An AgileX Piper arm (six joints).
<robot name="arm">
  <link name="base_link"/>
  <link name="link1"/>
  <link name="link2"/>
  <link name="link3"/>
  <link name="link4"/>
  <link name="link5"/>
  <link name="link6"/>
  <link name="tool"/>
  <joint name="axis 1" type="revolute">
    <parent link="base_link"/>
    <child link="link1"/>
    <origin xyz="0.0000 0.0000 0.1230" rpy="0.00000 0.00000 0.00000"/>
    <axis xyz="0 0 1"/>
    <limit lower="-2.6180" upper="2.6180"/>
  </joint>
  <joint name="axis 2" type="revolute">
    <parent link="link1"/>
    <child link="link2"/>
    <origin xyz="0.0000 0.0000 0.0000" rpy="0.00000 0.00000 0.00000"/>
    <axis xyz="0 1 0"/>
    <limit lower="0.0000" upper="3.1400"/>
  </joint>
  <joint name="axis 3" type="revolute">
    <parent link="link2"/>
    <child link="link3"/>
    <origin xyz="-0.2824 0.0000 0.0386" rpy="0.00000 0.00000 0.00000"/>
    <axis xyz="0 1 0"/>
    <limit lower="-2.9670" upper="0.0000"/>
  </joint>
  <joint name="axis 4" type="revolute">
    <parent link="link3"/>
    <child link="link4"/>
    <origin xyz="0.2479 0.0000 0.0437" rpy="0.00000 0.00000 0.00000"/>
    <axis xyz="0.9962 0 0.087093"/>
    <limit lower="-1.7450" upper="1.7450"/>
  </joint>
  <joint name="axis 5" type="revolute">
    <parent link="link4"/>
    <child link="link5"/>
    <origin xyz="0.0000 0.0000 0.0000" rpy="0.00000 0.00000 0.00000"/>
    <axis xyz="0 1 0"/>
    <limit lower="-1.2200" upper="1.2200"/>
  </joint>
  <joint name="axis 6" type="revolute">
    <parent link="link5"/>
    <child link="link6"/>
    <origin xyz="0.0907 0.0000 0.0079" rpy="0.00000 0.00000 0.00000"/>
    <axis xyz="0.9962 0 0.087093"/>
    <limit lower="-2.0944" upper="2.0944"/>
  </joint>
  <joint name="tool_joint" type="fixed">
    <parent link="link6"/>
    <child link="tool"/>
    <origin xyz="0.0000 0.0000 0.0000" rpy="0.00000 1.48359 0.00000"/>
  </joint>
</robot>
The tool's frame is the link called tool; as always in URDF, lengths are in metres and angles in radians.
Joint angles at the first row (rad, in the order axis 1, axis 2, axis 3, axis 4, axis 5, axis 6):
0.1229, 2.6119, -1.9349, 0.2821, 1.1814, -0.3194
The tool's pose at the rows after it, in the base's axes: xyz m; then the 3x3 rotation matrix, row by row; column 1 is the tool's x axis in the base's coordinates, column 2 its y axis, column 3 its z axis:
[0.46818 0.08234 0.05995], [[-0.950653 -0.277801 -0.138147], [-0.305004 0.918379 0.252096], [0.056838 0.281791 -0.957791]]
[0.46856 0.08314 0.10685], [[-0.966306 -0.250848 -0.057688], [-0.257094 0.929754 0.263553], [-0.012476 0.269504 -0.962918]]
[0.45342 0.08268 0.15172], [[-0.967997 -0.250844 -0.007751], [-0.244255 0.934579 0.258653], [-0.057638 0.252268 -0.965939]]
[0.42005 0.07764 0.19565], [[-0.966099 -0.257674 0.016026], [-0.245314 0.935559 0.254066], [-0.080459 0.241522 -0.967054]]
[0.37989 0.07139 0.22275], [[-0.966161 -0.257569 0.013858], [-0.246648 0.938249 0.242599], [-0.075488 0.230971 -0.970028]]
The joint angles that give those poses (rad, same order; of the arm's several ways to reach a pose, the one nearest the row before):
0.1229, 2.5420, -1.9444, 0.2923, 1.1861, -0.3069
0.1242, 2.4343, -1.9254, 0.2936, 1.1899, -0.2530
0.1295, 2.2949, -1.8415, 0.2808, 1.1919, -0.2279
0.1295, 2.1101, -1.6875, 0.2716, 1.1980, -0.2238
0.1295, 1.9394, -1.5182, 0.2589, 1.2020, -0.2189

